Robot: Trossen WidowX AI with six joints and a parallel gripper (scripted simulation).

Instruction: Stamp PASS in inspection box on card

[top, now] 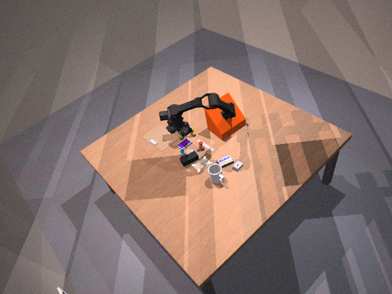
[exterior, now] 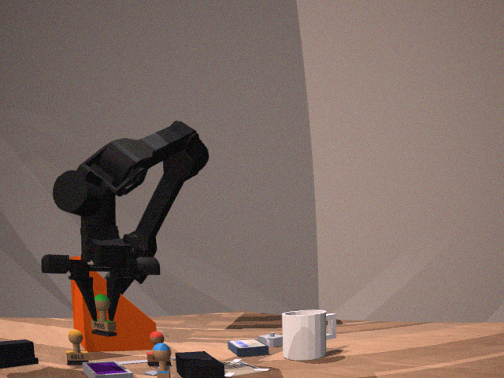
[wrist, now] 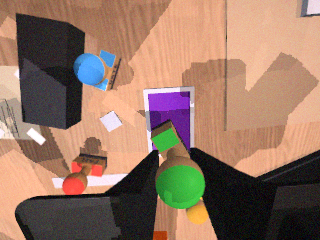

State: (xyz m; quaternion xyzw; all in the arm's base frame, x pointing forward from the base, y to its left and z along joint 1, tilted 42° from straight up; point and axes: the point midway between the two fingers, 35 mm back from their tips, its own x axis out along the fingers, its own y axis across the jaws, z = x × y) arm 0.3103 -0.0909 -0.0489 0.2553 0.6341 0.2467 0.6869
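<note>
Right now my gripper tip is 90 mm above the ink pad. The rest, counted from my gripper tip: blue date stamp (70 mm to the left, 70 mm below, 70 mm ahead); yellow hold stamp (100 mm behind, 70 mm below, 30 mm to the right); green stamp (right at my gripper tip).
</note>
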